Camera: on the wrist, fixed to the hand. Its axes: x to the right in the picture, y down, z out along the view.
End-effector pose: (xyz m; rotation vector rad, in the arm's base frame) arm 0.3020 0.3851 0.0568 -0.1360 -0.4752 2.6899
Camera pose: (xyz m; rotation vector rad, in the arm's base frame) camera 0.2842 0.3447 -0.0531 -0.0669 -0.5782 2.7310
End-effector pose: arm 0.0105 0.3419 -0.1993 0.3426 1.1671 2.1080
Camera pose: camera -0.0729 0.2593 -0.1832 0.4160 1.0642 2.1435
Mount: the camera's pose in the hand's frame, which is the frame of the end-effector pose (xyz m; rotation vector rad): 0.0026 0.0796 -0.0877 -0.0577 -0.0716 0.0425
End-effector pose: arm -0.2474 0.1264 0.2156 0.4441 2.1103 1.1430
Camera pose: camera -0.3133 0.1197 0.3138 0.4977 2.0098 1.1915
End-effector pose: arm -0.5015 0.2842 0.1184 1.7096 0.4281 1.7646
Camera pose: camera -0.6041 0.2437 0.1617 1.7470 0.3089 1.7229
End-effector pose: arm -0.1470 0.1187 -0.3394 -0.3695 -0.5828 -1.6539
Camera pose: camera -0.0618 0.0596 -0.3967 -0.4818 -0.5776 -1.6244
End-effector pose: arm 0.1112 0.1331 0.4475 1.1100 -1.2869 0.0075
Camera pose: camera 0.1329 0.2301 0.5120 1.0414 -1.3664 -0.0377
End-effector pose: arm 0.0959 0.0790 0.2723 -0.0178 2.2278 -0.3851
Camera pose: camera 0.0369 0.1780 0.2996 -0.0147 2.1644 -0.2925
